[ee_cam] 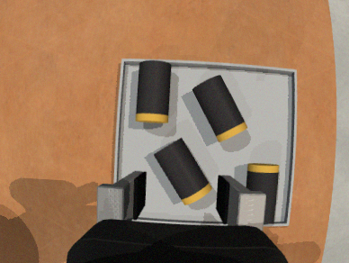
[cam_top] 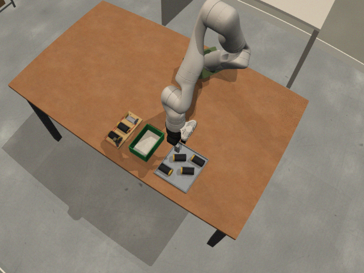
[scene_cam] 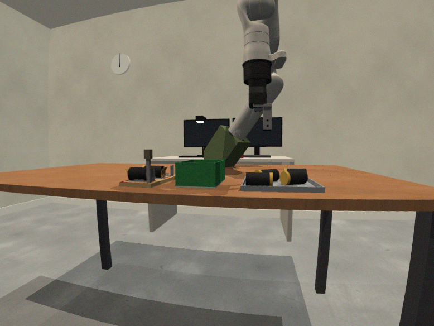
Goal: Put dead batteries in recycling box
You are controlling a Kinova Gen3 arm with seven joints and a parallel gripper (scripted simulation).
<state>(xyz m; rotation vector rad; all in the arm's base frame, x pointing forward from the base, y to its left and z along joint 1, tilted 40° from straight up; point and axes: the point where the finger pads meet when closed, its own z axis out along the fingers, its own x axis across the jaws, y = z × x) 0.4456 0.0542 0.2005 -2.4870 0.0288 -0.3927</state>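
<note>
The grey tray lies 150 mm below my hand, 30 mm to the left of it and 20 mm ahead of it. Also, from my hand: green recycling box 170 mm to the right, 140 mm below, 40 mm ahead.
</note>
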